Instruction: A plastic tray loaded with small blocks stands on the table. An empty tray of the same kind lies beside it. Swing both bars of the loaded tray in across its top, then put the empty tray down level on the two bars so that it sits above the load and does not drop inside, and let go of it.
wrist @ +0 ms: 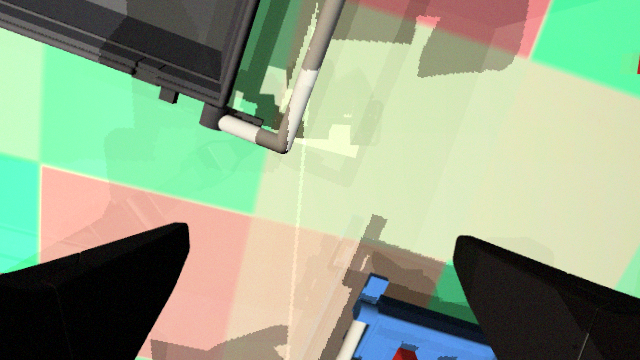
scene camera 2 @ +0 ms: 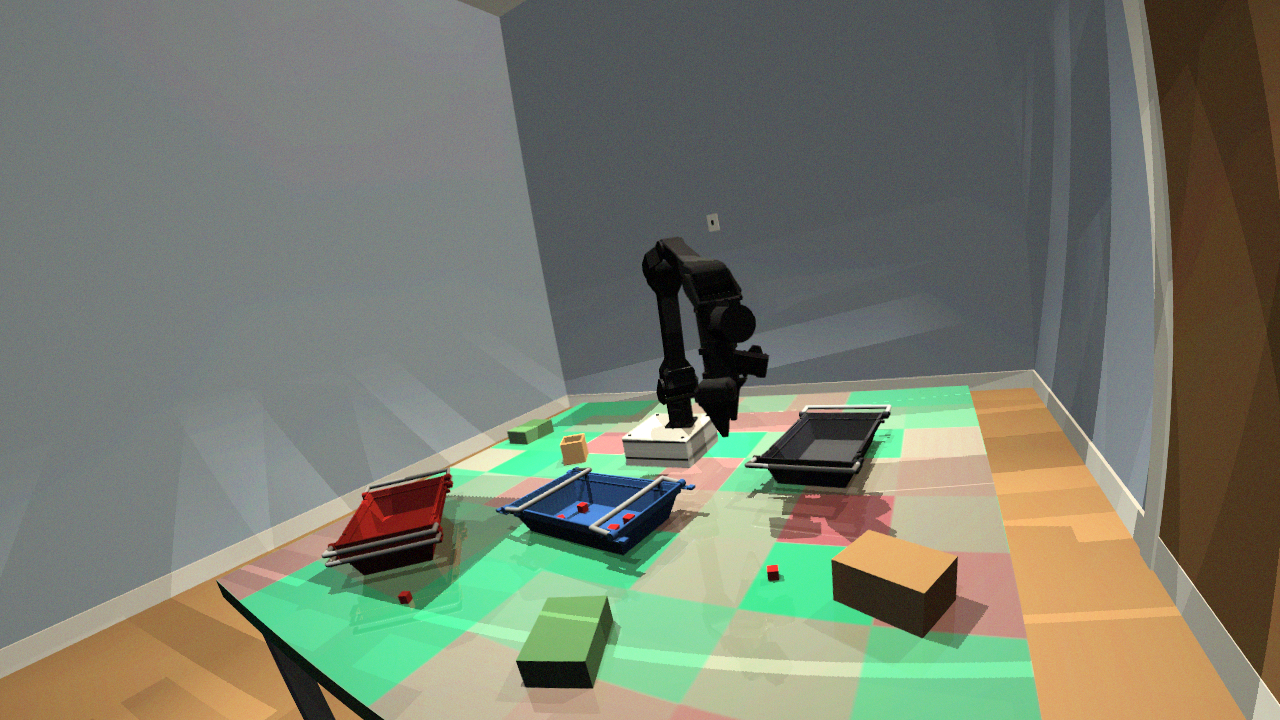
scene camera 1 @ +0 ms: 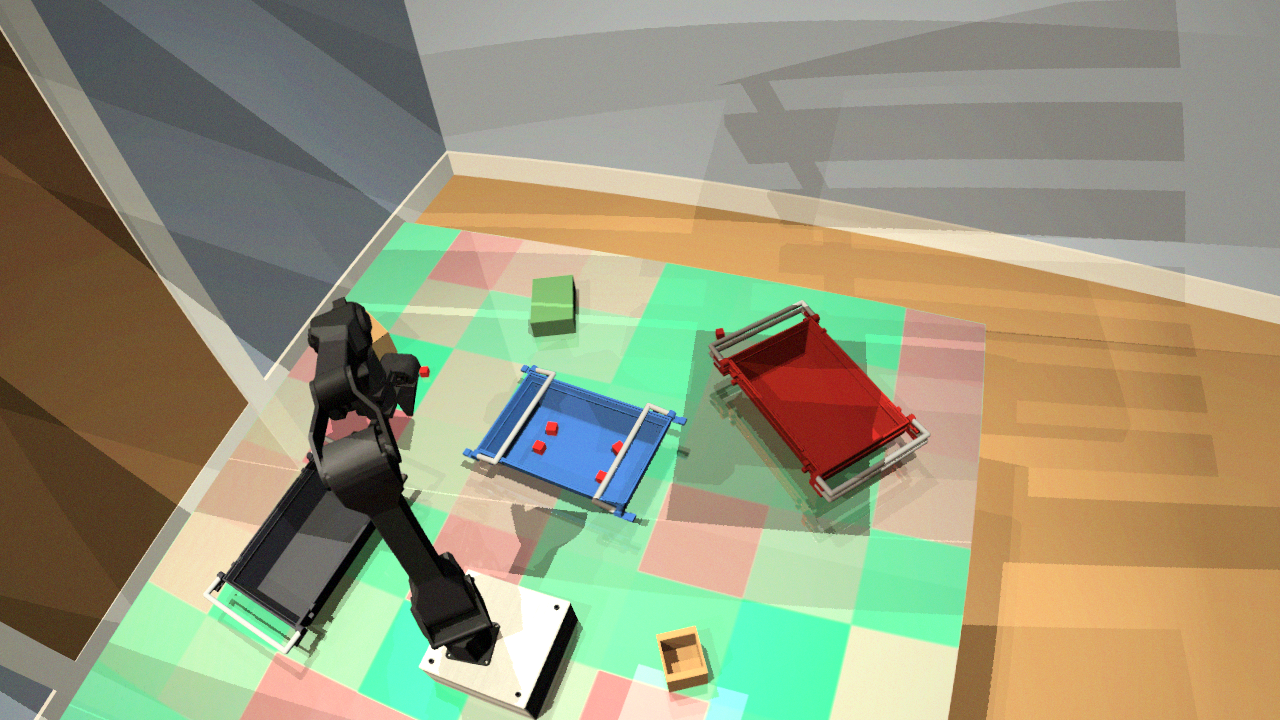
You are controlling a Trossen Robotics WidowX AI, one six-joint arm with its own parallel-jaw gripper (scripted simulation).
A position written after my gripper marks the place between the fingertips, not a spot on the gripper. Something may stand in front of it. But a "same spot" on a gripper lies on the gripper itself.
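Labels:
A black tray shows in the wrist view (pixel 199 56), as does my gripper. Black tray and my gripper both show in scene camera 2. Black tray shows in scene camera 1; my gripper shows in scene camera 1 (pixel 401 439). Black tray, same spot: (scene camera 2: pixel 820 449) and (scene camera 1: pixel 315 585). My gripper, same spot: (wrist: pixel 112 294) and (scene camera 2: pixel 734 401).

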